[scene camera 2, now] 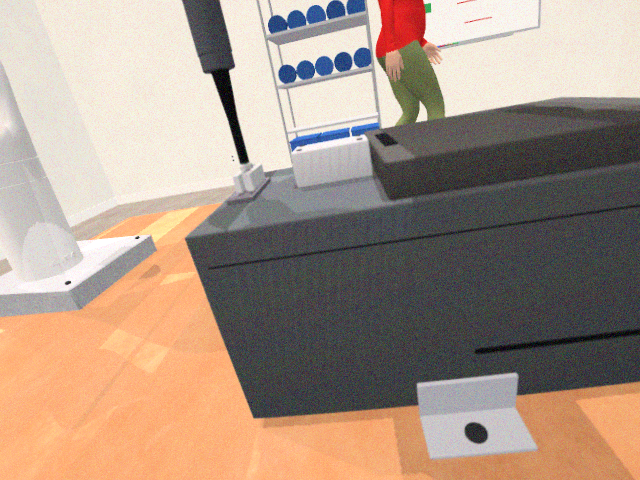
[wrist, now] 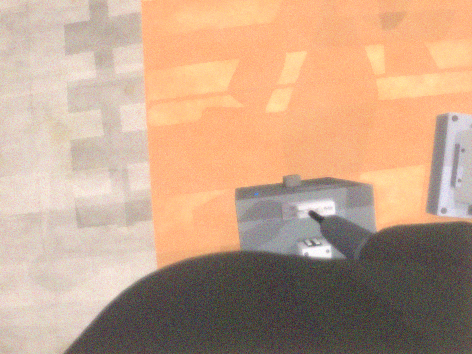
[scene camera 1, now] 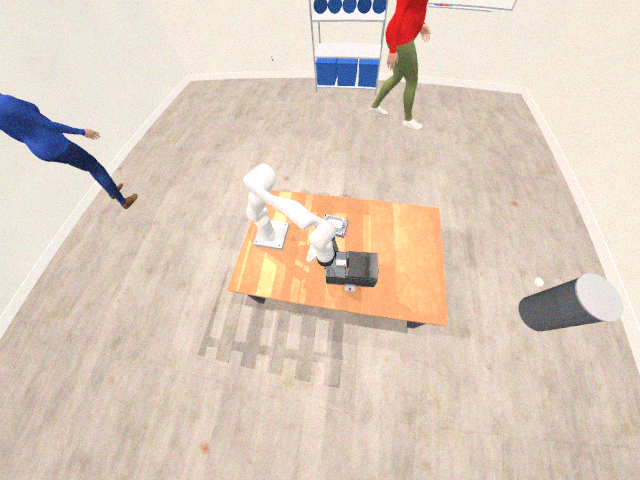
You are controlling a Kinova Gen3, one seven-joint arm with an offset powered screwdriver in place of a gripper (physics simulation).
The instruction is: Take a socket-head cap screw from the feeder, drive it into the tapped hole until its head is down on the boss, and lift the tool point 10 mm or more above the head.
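Note:
Dark cover (scene camera 2: 565, 134) and dark grey feeder (wrist: 259, 217), both in sight.

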